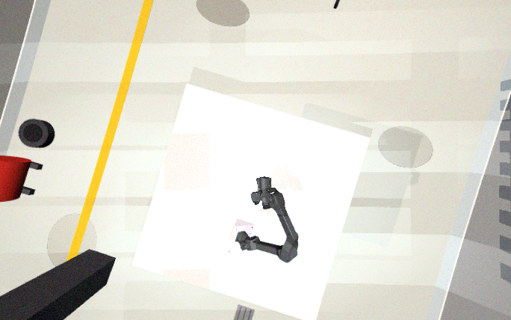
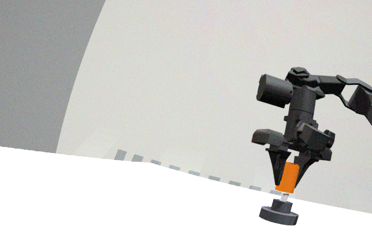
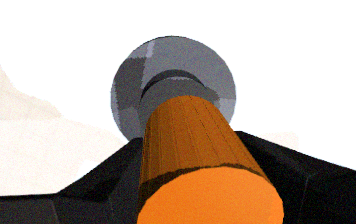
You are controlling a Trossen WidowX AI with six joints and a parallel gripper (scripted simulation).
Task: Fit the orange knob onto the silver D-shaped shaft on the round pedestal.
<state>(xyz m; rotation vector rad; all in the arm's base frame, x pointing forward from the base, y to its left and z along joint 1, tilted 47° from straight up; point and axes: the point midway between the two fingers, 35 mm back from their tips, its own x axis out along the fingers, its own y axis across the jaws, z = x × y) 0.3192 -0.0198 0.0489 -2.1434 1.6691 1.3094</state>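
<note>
The dark round pedestal lies 40 mm below my gripper tip. Also, from my gripper tip: orange knob: 30 mm above.
</note>
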